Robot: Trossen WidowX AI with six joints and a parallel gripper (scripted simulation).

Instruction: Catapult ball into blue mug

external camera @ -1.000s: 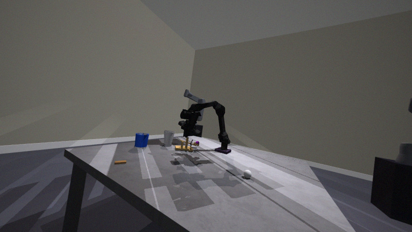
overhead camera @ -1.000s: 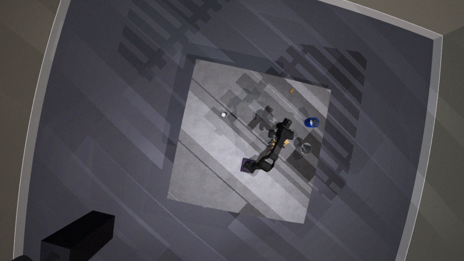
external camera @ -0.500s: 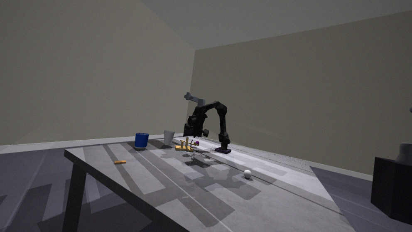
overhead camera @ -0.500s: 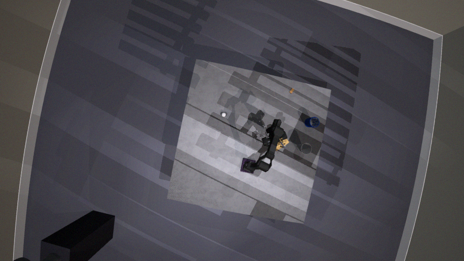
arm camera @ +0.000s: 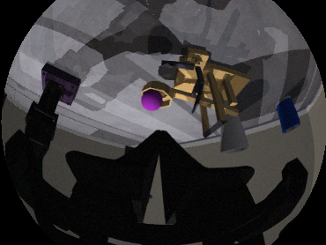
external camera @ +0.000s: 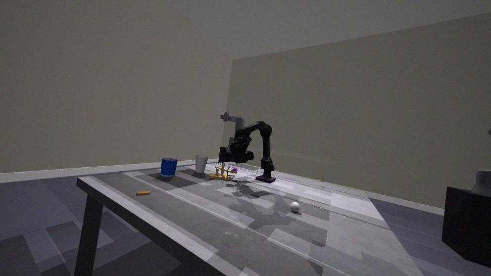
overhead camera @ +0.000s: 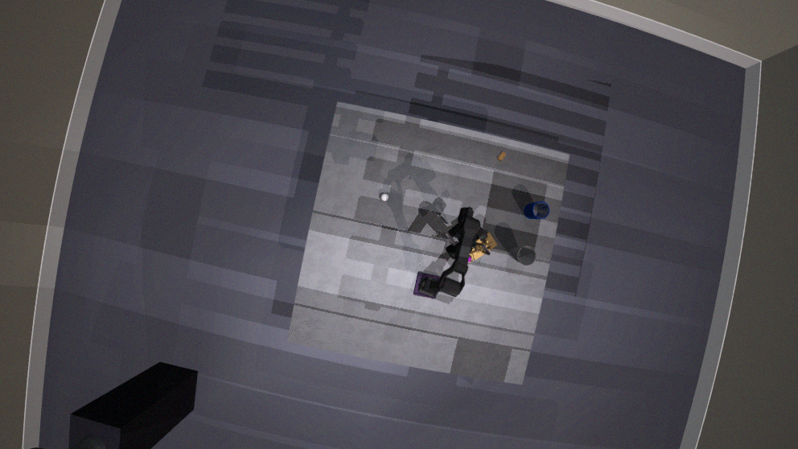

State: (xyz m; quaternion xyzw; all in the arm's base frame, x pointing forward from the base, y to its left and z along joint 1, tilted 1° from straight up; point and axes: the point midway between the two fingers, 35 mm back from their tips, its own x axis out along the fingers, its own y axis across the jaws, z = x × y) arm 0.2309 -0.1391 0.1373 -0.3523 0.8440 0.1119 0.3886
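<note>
The purple ball lies 7 cm below my gripper tip, 4 cm behind it and 2 cm to the right of it. From my gripper tip the other things lie so: blue mug (33 cm to the right, 26 cm ahead, 10 cm below); then wooden catapult (8 cm below, 6 cm to the right, 1 cm ahead); then white cup (29 cm to the right, 10 cm below, 2 cm ahead).
</note>
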